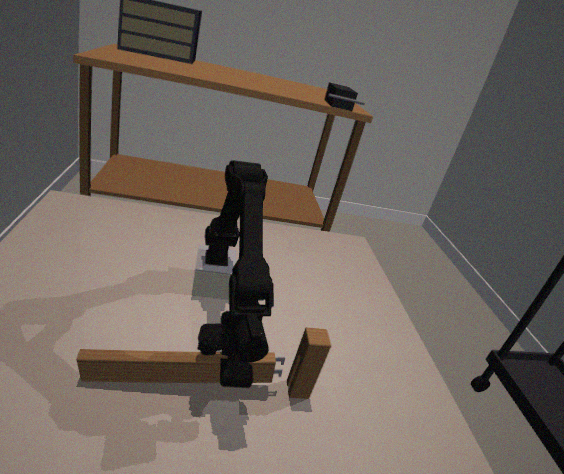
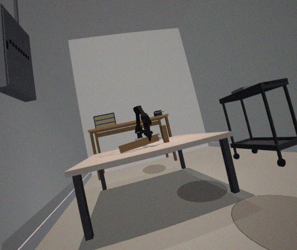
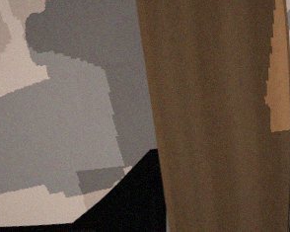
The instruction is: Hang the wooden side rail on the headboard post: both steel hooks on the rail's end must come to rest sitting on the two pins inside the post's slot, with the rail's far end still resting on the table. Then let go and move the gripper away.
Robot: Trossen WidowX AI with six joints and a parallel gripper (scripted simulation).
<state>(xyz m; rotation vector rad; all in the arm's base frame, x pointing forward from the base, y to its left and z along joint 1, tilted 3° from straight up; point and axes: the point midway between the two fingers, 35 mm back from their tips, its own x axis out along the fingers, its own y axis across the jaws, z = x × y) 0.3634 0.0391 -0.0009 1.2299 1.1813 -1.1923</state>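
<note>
Right now the headboard post is 17 cm to the left of my gripper tip and 4 cm above it.
</note>
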